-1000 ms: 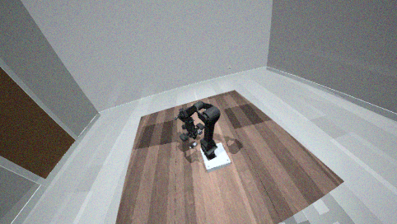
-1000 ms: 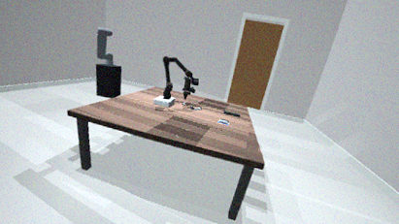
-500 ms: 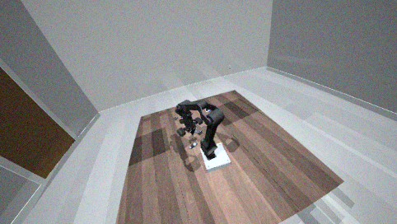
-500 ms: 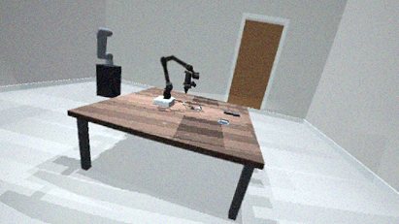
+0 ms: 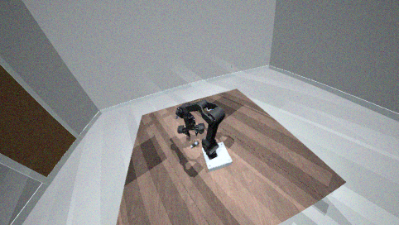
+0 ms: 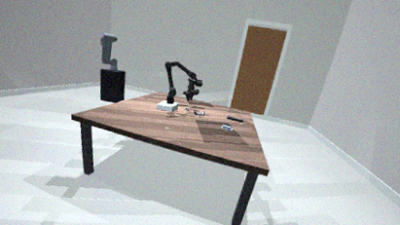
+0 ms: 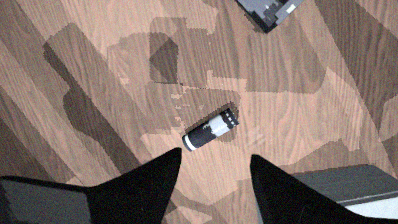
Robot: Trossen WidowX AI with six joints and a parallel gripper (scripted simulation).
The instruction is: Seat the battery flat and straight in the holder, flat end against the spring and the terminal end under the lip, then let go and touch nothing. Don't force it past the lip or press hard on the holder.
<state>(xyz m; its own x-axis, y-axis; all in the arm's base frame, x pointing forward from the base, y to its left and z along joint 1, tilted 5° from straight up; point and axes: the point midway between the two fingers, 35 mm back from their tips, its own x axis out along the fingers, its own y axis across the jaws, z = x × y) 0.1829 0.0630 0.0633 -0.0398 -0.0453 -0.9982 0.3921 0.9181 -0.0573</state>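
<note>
The battery is 9 cm below my gripper tip, 1 cm to the left of it and 1 cm behind it.
</note>
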